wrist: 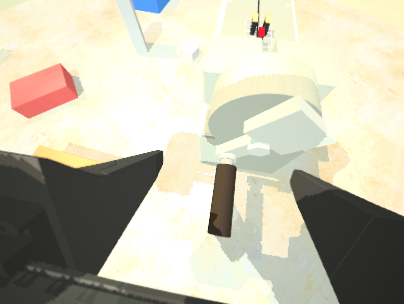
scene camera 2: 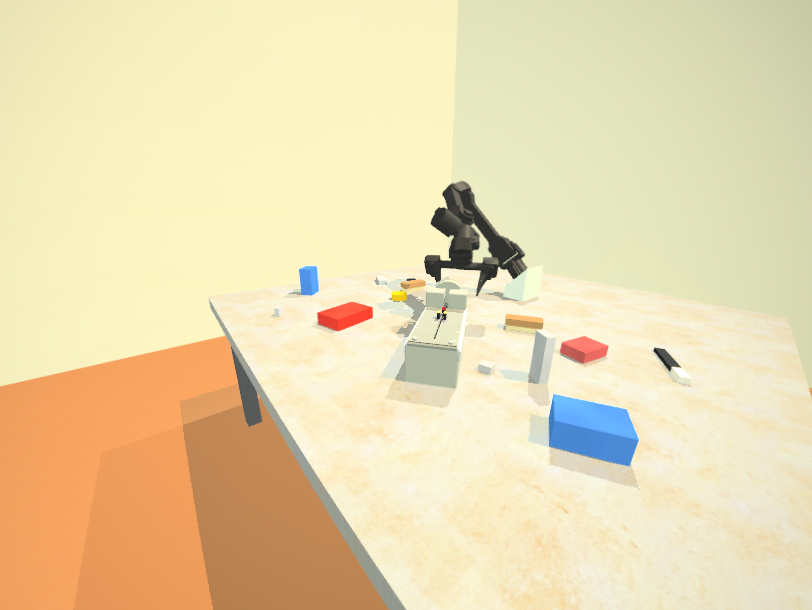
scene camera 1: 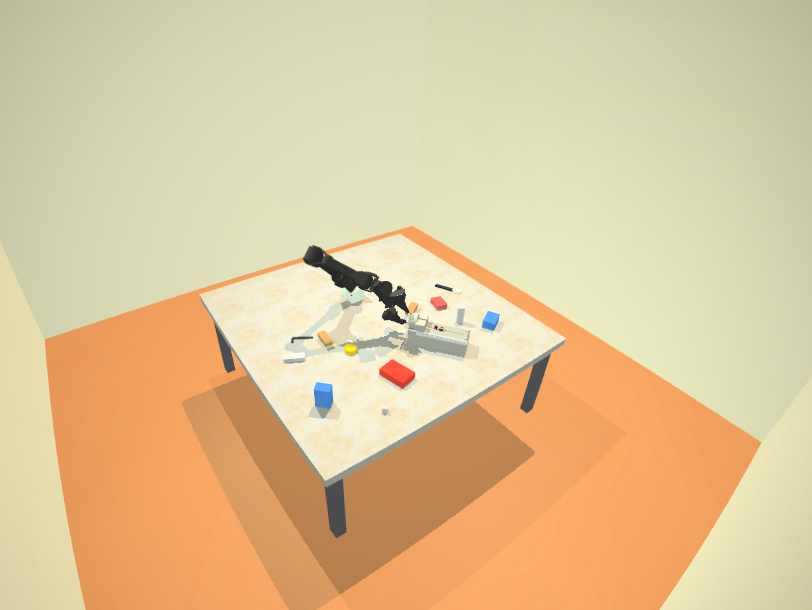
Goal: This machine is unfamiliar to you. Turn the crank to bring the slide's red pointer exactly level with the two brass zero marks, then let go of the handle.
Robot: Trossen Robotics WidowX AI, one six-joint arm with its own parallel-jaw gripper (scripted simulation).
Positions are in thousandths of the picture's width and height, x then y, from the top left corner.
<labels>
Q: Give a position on a small red block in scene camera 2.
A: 717, 573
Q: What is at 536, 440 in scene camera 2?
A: My gripper.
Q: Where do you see a small red block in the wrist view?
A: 95, 304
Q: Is my gripper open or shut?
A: Open.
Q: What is my gripper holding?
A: Nothing.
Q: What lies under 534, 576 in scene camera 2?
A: A pale grey machine.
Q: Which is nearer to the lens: the blue block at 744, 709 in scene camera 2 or the flat red block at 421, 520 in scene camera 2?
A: The blue block.
</labels>
